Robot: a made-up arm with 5 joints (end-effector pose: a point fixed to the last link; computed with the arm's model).
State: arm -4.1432 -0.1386 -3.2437 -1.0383 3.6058
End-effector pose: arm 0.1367 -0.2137 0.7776 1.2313 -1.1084 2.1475
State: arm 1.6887 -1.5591 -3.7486 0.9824 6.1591
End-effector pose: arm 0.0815 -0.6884 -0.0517 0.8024 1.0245 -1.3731
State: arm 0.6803 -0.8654 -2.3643 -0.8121 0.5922
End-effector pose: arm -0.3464 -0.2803 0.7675 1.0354 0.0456 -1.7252
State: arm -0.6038 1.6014 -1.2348 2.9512 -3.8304
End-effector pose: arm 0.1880 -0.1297 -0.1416 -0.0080 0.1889 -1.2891
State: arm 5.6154 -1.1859 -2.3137 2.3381 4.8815
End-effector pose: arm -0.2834 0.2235 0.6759 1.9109 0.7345 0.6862
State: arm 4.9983 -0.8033 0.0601 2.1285 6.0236
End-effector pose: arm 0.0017 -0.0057 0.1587 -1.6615 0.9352 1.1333
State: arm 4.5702 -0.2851 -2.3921 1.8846 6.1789
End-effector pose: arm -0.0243 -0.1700 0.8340 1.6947 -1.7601 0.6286
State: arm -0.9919 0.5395 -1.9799 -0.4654 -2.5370
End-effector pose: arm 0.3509 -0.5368 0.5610 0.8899 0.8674 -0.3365
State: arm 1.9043 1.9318 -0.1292 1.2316 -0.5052
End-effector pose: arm 0.0458 -0.1323 0.0800 0.0438 0.1142 -1.7406
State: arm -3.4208 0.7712 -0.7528 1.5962 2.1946
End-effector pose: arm -0.2422 0.0694 -0.0463 1.6407 0.5691 1.4839
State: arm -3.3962 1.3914 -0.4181 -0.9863 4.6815
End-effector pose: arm -0.1784 0.0464 -0.1850 1.9547 -2.4494 -0.0163
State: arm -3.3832 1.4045 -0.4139 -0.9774 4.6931
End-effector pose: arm -0.1722 0.0424 -0.1874 -1.9563 2.4478 -0.0164
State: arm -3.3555 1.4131 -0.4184 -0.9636 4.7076
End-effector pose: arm -0.1705 0.0370 -0.1907 -1.9651 2.4259 -0.0379
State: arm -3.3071 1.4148 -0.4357 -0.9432 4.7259
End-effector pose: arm -0.1755 0.0293 -0.1954 -1.9988 2.3929 -0.0425
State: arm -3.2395 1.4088 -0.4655 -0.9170 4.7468
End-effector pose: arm -0.1872 0.0184 -0.2010 -2.0578 2.3498 -0.0299
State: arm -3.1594 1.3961 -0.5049 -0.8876 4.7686
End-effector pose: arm -0.2043 0.0036 -0.2065 -2.1360 2.3002 -0.0039
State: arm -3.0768 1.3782 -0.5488 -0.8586 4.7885
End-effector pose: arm -0.2243 -0.0146 -0.2106 2.1932 -2.2182 -0.0299
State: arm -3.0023 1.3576 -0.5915 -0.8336 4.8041
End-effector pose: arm -0.2443 -0.0343 -0.2124 2.2349 -2.1310 -0.0647
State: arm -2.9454 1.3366 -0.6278 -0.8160 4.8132
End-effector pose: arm -0.2622 -0.0521 -0.2116 2.2599 -2.0540 -0.0974
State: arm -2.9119 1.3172 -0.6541 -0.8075 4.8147
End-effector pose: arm -0.2770 -0.0648 -0.2088 2.2681 -1.9961 -0.1269
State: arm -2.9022 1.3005 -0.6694 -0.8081 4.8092
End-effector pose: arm -0.2884 -0.0704 -0.2047 2.2620 -1.9605 -0.1538
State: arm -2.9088 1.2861 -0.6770 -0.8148 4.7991
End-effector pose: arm -0.2975 -0.0705 -0.2000 2.2474 -1.9410 -0.1795
